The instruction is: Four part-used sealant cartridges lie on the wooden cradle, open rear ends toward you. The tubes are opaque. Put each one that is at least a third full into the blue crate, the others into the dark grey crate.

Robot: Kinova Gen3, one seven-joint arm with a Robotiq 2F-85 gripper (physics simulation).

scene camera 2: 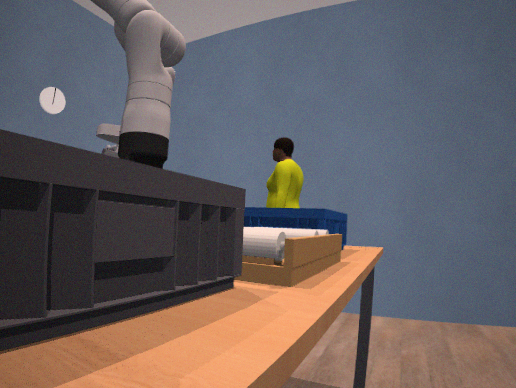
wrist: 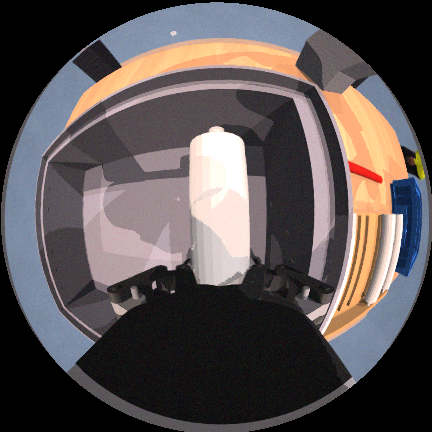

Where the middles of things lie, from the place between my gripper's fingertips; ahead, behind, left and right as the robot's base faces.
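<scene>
From my hand: wooden cradle (scene camera 2: pixel 277 274), 110 mm ahead, 320 mm to the left, 40 mm below; blue crate (scene camera 2: pixel 335 222), 80 mm ahead, 770 mm to the left, 20 mm above; dark grey crate (scene camera 2: pixel 98 239), 30 mm behind, 110 mm to the right, 20 mm above.
</scene>
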